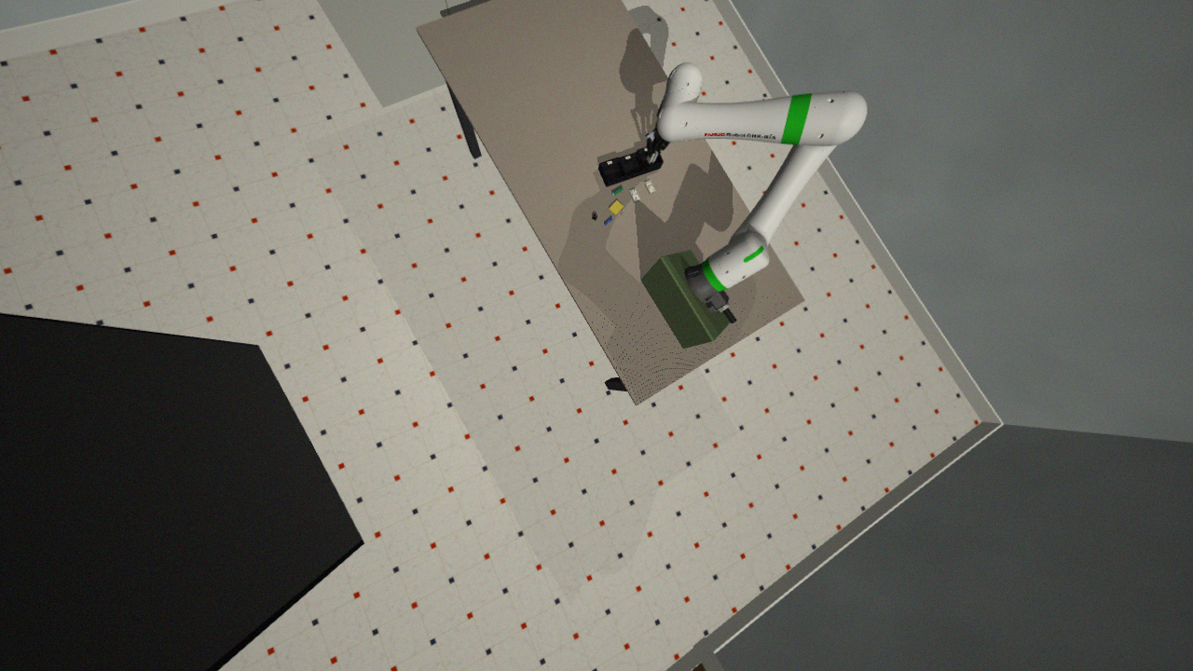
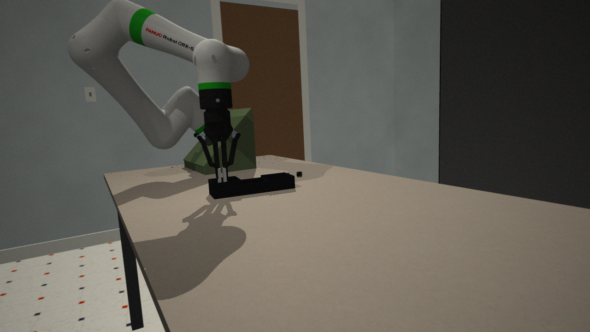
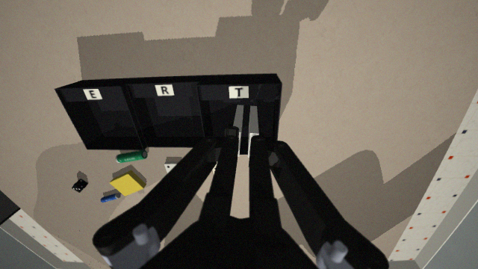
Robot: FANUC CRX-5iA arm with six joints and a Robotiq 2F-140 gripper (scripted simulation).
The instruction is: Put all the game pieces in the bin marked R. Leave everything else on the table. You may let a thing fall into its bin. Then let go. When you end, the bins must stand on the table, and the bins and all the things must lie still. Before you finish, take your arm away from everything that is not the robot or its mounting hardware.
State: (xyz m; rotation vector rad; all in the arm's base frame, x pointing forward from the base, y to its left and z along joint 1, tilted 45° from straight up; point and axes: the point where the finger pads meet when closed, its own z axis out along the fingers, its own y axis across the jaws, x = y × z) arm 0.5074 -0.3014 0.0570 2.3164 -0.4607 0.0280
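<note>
My hand is 30 mm short of the bin R, 90 mm to the right of it and 30 mm above it. From my hand the other things lie so: green battery 20 mm behind, 200 mm to the left, 40 mm below; yellow block 80 mm behind, 240 mm to the left, 40 mm below; blue battery 100 mm behind, 300 mm to the left, 40 mm below.
</note>
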